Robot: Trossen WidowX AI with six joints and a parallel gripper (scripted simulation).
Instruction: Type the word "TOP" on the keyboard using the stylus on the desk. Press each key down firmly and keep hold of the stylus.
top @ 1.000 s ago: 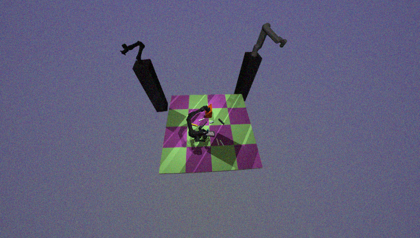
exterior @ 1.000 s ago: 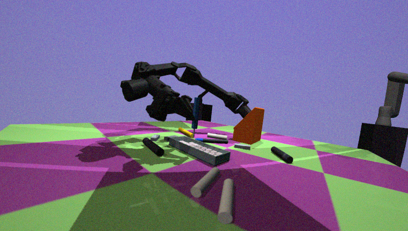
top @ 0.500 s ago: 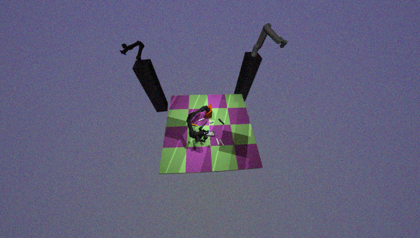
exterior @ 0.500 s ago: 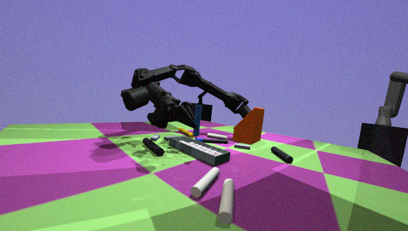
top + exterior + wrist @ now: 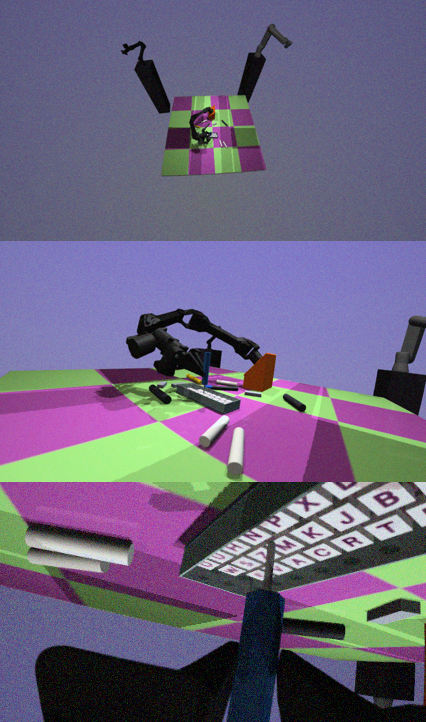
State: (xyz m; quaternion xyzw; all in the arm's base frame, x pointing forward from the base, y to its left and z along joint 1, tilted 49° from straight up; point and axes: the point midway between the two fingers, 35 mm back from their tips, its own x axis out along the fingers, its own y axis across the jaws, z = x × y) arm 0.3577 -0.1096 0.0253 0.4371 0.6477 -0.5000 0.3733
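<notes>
Now: gripper tip 1 cm above the blue stylus. From my gripper tip the other things lie so: dark pen: 15 cm behind, 5 cm to the right, 7 cm below; then yellow pen: 20 cm behind, 20 cm to the right, 7 cm below; then grey block: 20 cm behind, 9 cm to the left, 8 cm below.
</notes>
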